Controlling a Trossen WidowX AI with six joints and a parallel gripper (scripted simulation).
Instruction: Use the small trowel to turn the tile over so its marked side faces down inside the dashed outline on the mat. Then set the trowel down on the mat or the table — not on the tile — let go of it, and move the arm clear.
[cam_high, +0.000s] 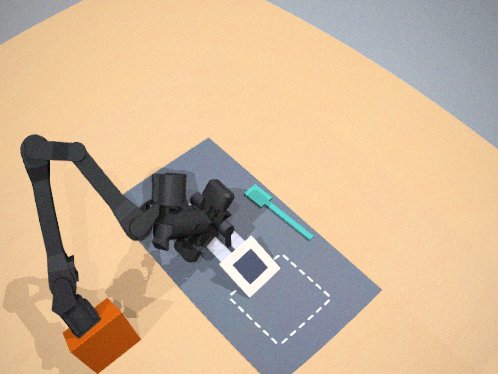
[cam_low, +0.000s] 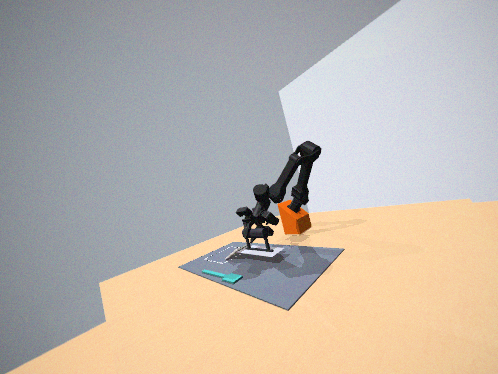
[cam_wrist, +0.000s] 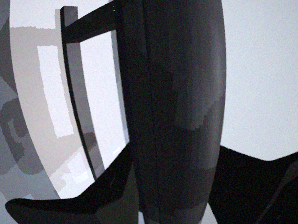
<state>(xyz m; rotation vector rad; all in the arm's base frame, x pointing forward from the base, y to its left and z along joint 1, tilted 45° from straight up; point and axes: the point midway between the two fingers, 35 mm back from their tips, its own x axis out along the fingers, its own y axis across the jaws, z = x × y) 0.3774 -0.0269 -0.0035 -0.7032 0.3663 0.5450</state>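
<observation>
My gripper tip is now 100 mm above the grey mat, 30 mm to the left of it and 10 mm past it. Round my gripper tip: tile 100 mm to the right, 50 mm below, 40 mm behind; then teal trowel 130 mm ahead, 80 mm below, 30 mm to the right.
</observation>
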